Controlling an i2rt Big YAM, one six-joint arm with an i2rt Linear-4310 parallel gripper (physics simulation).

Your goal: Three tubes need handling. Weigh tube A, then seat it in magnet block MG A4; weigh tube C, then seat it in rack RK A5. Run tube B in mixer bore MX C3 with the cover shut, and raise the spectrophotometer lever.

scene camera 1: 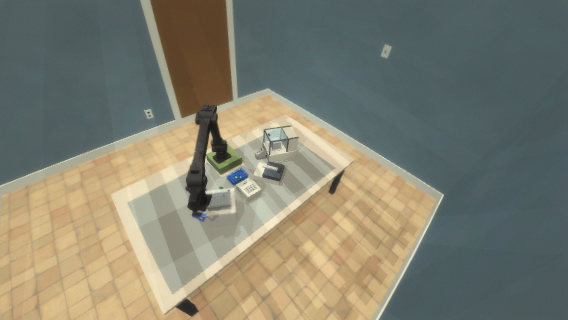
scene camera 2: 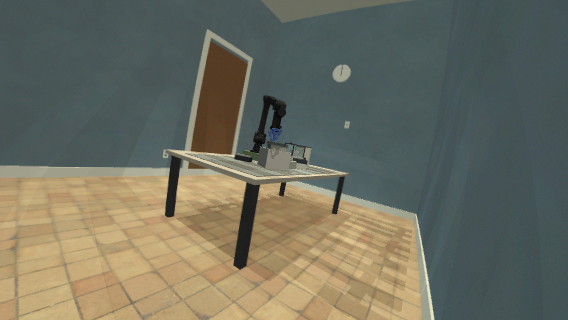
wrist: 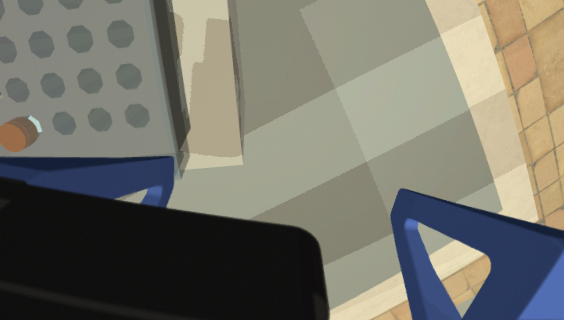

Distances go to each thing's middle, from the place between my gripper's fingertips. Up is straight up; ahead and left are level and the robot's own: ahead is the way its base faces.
I see the mixer (scene camera 1: 222, 210) 120 mm to the left of my hand, 100 mm below it and 50 mm behind it. Also, from my hand: glass-box balance (scene camera 1: 280, 143) (810 mm to the left, 220 mm behind, 80 mm below).
